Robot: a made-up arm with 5 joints. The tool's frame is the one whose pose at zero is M. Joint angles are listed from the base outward.
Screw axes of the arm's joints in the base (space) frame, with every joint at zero. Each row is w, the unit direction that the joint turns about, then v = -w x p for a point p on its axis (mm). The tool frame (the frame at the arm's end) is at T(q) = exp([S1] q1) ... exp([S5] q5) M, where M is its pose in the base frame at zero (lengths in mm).
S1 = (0, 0, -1, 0, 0, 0)
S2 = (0, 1, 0, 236, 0, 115)
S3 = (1, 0, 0, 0, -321, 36)
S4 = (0, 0, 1, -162, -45, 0)
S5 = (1, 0, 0, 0, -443, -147)
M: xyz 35 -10 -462 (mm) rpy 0 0 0 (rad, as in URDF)
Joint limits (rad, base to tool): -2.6..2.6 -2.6..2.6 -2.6..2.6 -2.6..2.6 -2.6..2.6
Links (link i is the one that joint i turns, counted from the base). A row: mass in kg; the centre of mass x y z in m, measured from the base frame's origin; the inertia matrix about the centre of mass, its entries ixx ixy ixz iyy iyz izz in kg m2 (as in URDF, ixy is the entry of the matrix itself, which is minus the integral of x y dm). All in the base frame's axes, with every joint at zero. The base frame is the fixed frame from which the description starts. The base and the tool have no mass.
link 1: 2.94; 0.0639 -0.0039 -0.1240; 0.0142 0 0.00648 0.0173 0 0.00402
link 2: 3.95; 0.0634 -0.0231 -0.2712; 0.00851 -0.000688 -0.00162 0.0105 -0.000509 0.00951
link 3: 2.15; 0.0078 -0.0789 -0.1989; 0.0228 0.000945 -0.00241 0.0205 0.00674 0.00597
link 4: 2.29; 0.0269 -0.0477 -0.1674; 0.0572 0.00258 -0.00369 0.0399 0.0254 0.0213
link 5: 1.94; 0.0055 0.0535 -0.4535; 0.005 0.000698 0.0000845 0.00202 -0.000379 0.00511
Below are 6 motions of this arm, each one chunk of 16 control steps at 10 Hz.
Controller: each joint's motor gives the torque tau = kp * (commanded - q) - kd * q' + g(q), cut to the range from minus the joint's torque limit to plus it. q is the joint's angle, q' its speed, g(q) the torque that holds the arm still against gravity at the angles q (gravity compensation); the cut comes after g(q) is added. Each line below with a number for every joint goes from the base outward.
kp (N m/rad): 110 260 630 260 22
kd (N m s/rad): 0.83 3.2 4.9 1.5 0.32
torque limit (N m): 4 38 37 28 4
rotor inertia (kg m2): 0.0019 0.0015 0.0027 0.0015 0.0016
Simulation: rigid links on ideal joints. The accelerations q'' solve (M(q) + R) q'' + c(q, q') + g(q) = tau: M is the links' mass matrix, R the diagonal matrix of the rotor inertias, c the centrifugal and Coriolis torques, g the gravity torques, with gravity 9.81 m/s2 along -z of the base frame. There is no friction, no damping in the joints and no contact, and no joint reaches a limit. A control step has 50 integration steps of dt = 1/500 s. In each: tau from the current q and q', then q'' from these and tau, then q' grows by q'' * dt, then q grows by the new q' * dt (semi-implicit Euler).
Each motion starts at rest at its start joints. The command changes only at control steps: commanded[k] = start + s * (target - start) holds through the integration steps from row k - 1 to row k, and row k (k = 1, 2, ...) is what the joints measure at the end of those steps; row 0 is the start. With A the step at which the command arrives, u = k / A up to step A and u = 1 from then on. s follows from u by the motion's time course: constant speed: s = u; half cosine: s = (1 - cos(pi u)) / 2; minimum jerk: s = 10 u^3 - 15 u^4 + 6 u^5; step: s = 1 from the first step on.
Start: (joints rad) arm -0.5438 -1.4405 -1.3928 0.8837 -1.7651
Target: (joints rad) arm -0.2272 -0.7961 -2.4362 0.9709 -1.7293
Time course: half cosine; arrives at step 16
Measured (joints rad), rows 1 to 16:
1: -0.5398 -1.4332 -1.4014 0.8845 -1.7658
2: -0.5236 -1.4107 -1.4282 0.8882 -1.7648
3: -0.4980 -1.3763 -1.4739 0.8933 -1.7622
4: -0.4736 -1.3337 -1.5367 0.8982 -1.7602
5: -0.4470 -1.2818 -1.6144 0.9046 -1.7572
6: -0.4124 -1.2225 -1.7050 0.9120 -1.7535
7: -0.3786 -1.1597 -1.8047 0.9194 -1.7502
8: -0.3491 -1.0965 -1.9092 0.9291 -1.7466
9: -0.3192 -1.0366 -2.0135 0.9429 -1.7422
10: -0.2907 -0.9813 -2.1129 0.9575 -1.7388
11: -0.2682 -0.9288 -2.2036 0.9672 -1.7365
12: -0.2490 -0.8796 -2.2833 0.9692 -1.7346
13: -0.2323 -0.8387 -2.3491 0.9678 -1.7322
14: -0.2230 -0.8107 -2.3976 0.9682 -1.7302
15: -0.2213 -0.7960 -2.4269 0.9700 -1.7290
16: -0.2247 -0.7942 -2.4365 0.9704 -1.7287

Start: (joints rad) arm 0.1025 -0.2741 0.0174 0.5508 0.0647
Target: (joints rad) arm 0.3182 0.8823 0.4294 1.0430 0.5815
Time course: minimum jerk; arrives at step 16
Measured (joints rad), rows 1 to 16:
1: 0.1031 -0.2704 0.0181 0.5523 0.0665
2: 0.1065 -0.2482 0.0228 0.5607 0.0765
3: 0.1144 -0.2006 0.0350 0.5786 0.0968
4: 0.1290 -0.1272 0.0562 0.6068 0.1328
5: 0.1491 -0.0288 0.0865 0.6461 0.1809
6: 0.1736 0.0891 0.1244 0.6952 0.2372
7: 0.2008 0.2196 0.1680 0.7515 0.2981
8: 0.2281 0.3552 0.2156 0.8109 0.3589
9: 0.2531 0.4877 0.2653 0.8689 0.4169
10: 0.2744 0.6092 0.3138 0.9214 0.4696
11: 0.2917 0.7126 0.3563 0.9662 0.5138
12: 0.3051 0.7926 0.3891 1.0017 0.5470
13: 0.3142 0.8467 0.4114 1.0264 0.5683
14: 0.3187 0.8754 0.4242 1.0402 0.5788
15: 0.3194 0.8838 0.4291 1.0448 0.5813
16: 0.3184 0.8821 0.4295 1.0439 0.5805

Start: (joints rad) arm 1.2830 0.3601 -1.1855 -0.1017 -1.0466
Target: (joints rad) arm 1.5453 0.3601 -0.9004 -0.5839 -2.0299
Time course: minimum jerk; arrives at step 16
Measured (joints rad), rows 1 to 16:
1: 1.2844 0.3598 -1.1849 -0.1031 -1.0500
2: 1.2921 0.3583 -1.1810 -0.1114 -1.0697
3: 1.3058 0.3563 -1.1720 -0.1290 -1.1103
4: 1.3262 0.3542 -1.1569 -0.1576 -1.1734
5: 1.3519 0.3525 -1.1356 -0.1967 -1.2575
6: 1.3815 0.3513 -1.1089 -0.2446 -1.3580
7: 1.4128 0.3507 -1.0782 -0.2986 -1.4689
8: 1.4435 0.3505 -1.0451 -0.3553 -1.5827
9: 1.4720 0.3506 -1.0114 -0.4111 -1.6927
10: 1.4970 0.3510 -0.9795 -0.4625 -1.7931
11: 1.5177 0.3519 -0.9516 -0.5066 -1.8794
12: 1.5331 0.3534 -0.9294 -0.5412 -1.9476
13: 1.5426 0.3553 -0.9136 -0.5651 -1.9948
14: 1.5466 0.3573 -0.9043 -0.5785 -2.0212
15: 1.5464 0.3590 -0.9004 -0.5833 -2.0302
16: 1.5450 0.3600 -0.9000 -0.5835 -2.0299

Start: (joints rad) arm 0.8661 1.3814 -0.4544 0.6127 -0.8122
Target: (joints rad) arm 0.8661 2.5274 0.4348 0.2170 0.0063
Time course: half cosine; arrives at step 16
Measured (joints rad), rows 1 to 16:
1: 0.8684 1.3953 -0.4455 0.6116 -0.8057
2: 0.8745 1.4339 -0.4191 0.6037 -0.7901
3: 0.8791 1.4916 -0.3772 0.5859 -0.7587
4: 0.8804 1.5674 -0.3215 0.5611 -0.7128
5: 0.8825 1.6584 -0.2535 0.5301 -0.6582
6: 0.8845 1.7599 -0.1761 0.4940 -0.5912
7: 0.8840 1.8691 -0.0924 0.4545 -0.5161
8: 0.8829 1.9816 -0.0051 0.4133 -0.4343
9: 0.8821 2.0930 0.0824 0.3721 -0.3480
10: 0.8813 2.1997 0.1656 0.3326 -0.2637
11: 0.8800 2.2970 0.2407 0.2961 -0.1852
12: 0.8787 2.3811 0.3058 0.2644 -0.1169
13: 0.8773 2.4489 0.3592 0.2394 -0.0618
14: 0.8751 2.4974 0.3993 0.2221 -0.0220
15: 0.8721 2.5249 0.4247 0.2134 0.0016
16: 0.8689 2.5304 0.4342 0.2131 0.0091

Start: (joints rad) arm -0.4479 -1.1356 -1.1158 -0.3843 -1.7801
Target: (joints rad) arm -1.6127 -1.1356 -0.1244 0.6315 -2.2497
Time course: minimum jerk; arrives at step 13
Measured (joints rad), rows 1 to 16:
1: -0.4518 -1.1348 -1.1121 -0.3789 -1.7817
2: -0.4823 -1.1306 -1.0892 -0.3475 -1.7928
3: -0.5550 -1.1244 -1.0374 -0.2821 -1.8205
4: -0.6771 -1.1165 -0.9524 -0.1894 -1.8676
5: -0.8519 -1.1045 -0.8380 -0.0735 -1.9342
6: -1.0817 -1.0957 -0.7048 0.0611 -2.0129
7: -1.3077 -1.0950 -0.5673 0.2162 -2.0729
8: -1.4524 -1.1045 -0.4295 0.3746 -2.1082
9: -1.4823 -1.1211 -0.3089 0.4978 -2.1508
10: -1.5391 -1.1344 -0.2215 0.5792 -2.1958
11: -1.6602 -1.1287 -0.1600 0.6154 -2.2312
12: -1.6460 -1.1281 -0.1316 0.6324 -2.2404
13: -1.5759 -1.1425 -0.1300 0.6343 -2.2474
14: -1.6304 -1.1361 -0.1231 0.6279 -2.2562
15: -1.6210 -1.1301 -0.1233 0.6329 -2.2435
16: -1.5934 -1.1402 -0.1265 0.6327 -2.2520

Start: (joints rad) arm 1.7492 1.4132 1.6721 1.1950 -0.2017
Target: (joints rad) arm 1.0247 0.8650 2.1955 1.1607 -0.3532
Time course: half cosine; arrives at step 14
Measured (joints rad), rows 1 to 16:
1: 1.7395 1.4051 1.6784 1.1964 -0.2038
2: 1.7096 1.3805 1.6971 1.1991 -0.2110
3: 1.6628 1.3441 1.7276 1.1997 -0.2227
4: 1.6043 1.2984 1.7690 1.1977 -0.2365
5: 1.5341 1.2425 1.8187 1.1942 -0.2527
6: 1.4542 1.1814 1.8742 1.1886 -0.2713
7: 1.3711 1.1185 1.9330 1.1815 -0.2897
8: 1.2901 1.0562 1.9921 1.1747 -0.3066
9: 1.2131 0.9986 2.0480 1.1685 -0.3223
10: 1.1444 0.9484 2.0980 1.1636 -0.3362
11: 1.0894 0.9079 2.1397 1.1603 -0.3465
12: 1.0502 0.8794 2.1709 1.1585 -0.3528
13: 1.0269 0.8640 2.1899 1.1580 -0.3559
14: 1.0219 0.8621 2.1960 1.1587 -0.3553
15: 1.0266 0.8663 2.1957 1.1603 -0.3518
16: 1.0266 0.8659 2.1956 1.1612 -0.3517

